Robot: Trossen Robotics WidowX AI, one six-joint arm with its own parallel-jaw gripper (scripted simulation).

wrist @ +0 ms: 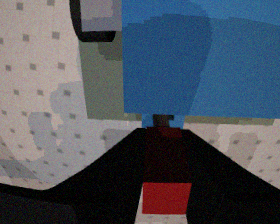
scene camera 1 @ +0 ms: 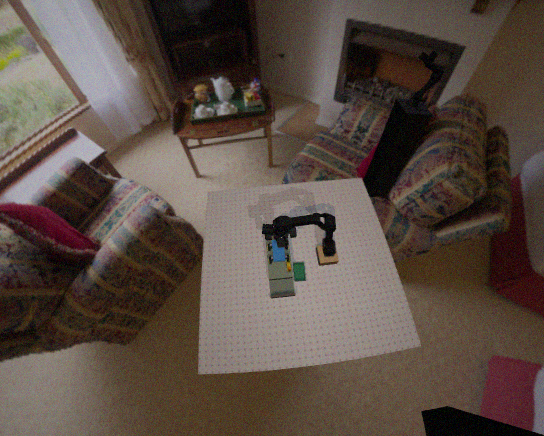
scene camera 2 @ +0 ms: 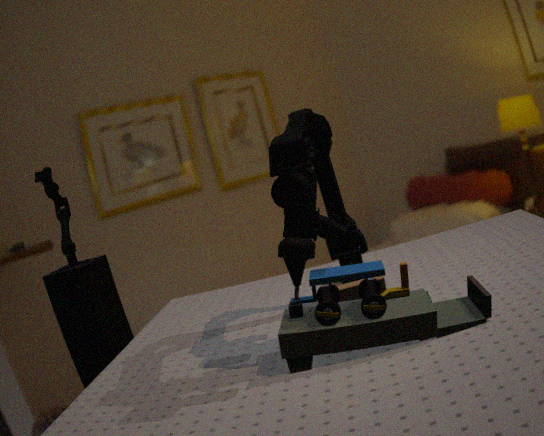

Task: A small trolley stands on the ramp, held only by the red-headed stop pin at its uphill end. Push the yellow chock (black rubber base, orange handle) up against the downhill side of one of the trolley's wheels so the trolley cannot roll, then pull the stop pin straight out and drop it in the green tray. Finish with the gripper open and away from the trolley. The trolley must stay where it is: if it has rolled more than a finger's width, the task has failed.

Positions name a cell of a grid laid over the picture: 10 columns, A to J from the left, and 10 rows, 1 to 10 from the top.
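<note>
Looking through scene camera 2, I find my gripper (scene camera 2: F7) and a blue-topped trolley (scene camera 2: G8). The wrist view gives me a red-headed stop pin (wrist: F9), and it shows the trolley (wrist: G3) and my gripper (wrist: F7) as well.
</note>
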